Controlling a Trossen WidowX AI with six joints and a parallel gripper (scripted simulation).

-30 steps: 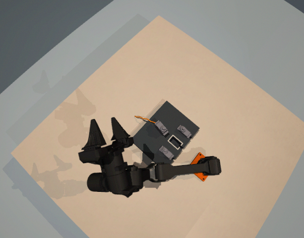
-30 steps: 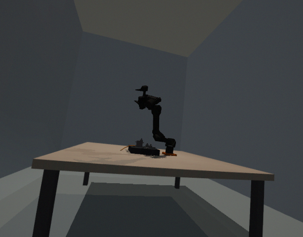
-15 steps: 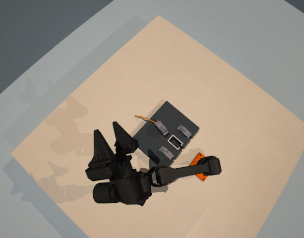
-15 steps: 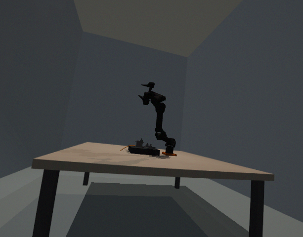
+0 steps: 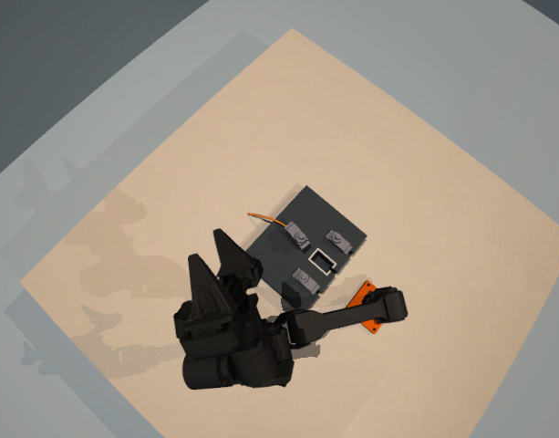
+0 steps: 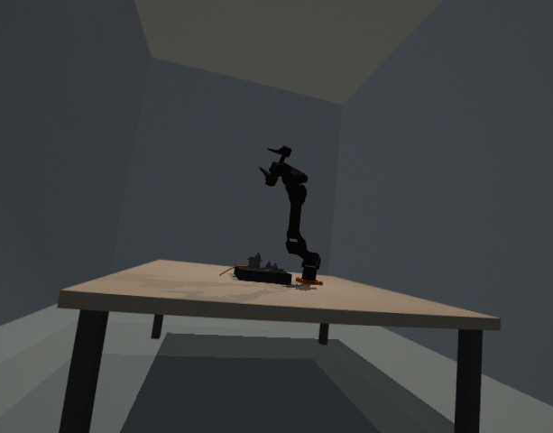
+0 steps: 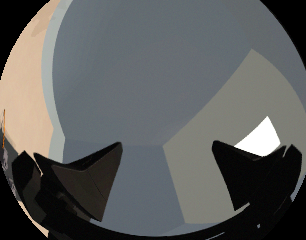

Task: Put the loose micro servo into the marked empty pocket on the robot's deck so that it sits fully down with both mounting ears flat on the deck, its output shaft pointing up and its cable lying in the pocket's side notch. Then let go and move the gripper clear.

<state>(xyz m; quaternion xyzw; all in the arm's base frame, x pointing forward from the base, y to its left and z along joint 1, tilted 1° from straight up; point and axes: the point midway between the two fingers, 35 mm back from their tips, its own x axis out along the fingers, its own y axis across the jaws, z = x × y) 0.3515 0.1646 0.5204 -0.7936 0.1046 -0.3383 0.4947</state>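
My gripper tip is 53 cm above the deck, 18 cm to the left of it and 6 cm past it.
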